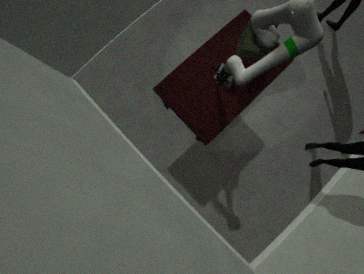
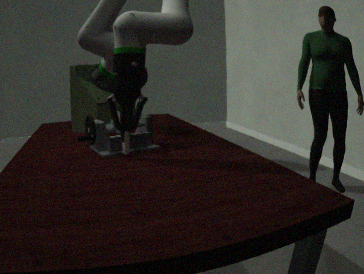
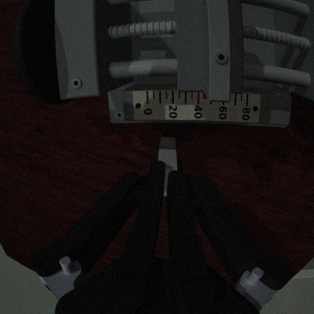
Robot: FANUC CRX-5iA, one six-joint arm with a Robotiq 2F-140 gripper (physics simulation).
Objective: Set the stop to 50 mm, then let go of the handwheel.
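Seen in the pictures: gripper, fingertip midpoint: (image 1: 217, 82) (image 2: 125, 153); arm's base, link origin: (image 2: 104, 81).
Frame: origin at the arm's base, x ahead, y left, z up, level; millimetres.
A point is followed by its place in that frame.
The stop device has a grey stop carriage (image 3: 191, 47) on two rods and a threaded spindle. Its scale (image 3: 180, 114) reads 0 to 80. A small red mark (image 3: 204, 95) shows slightly past the 40 line, beside the carriage's raised strip, which hides part of the scale; an exact reading cannot be told. The black handwheel (image 2: 90, 128) @[y -51, x 444, z -138 mm] (image 3: 36, 55) is at the spindle's 0 end, with nothing touching it. My gripper (image 2: 125, 131) (image 3: 166, 148) is shut, above the scale side of the device, away from the handwheel. A pale tapered piece (image 3: 167, 154) (image 2: 126, 143) sticks out at the fingertips.
The device stands on a dark red table (image 1: 185, 95) @[y -49, x 845, z -221 mm] (image 2: 200, 200) @[y 170, x 858, z -221 mm]. A green pedestal (image 2: 78, 100) @[y -122, x 67, z -74 mm] carries the arm at the table's far end. A person in a green top (image 2: 327, 65) stands beyond the table's right side. Dark legs of figures (image 1: 335, 147) show at the right.
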